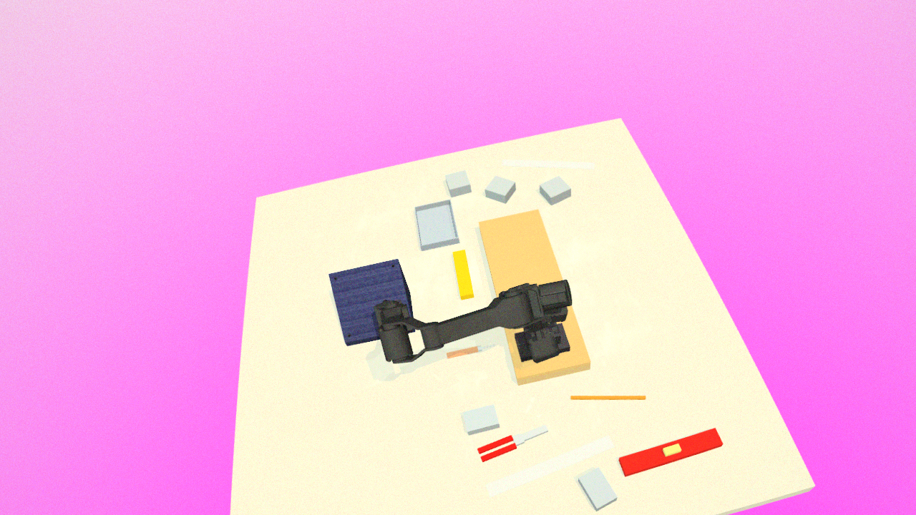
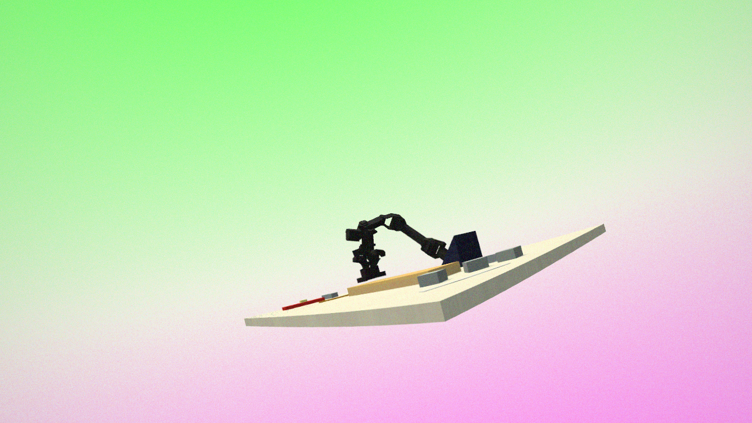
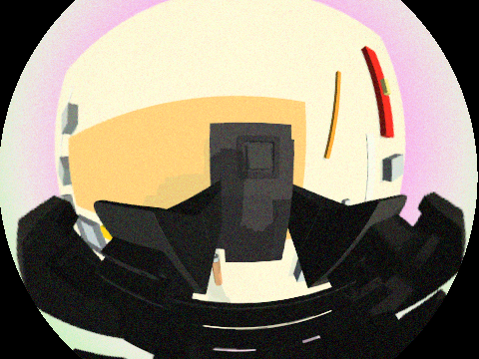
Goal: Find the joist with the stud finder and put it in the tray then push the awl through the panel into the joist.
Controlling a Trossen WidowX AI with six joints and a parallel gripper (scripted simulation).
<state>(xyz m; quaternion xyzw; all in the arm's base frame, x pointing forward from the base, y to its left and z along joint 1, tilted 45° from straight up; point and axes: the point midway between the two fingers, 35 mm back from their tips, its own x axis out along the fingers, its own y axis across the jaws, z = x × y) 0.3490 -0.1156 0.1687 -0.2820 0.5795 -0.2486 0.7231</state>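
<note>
The grey tray lies 18 cm behind my gripper tip, 51 cm to the left of it and 6 cm below it. From my gripper tip the other things lie so: orange stick (10 cm ahead, 16 cm to the right, 7 cm below); awl (17 cm behind, 6 cm to the left, 7 cm below); stud finder (1 cm ahead, 2 cm above).
</note>
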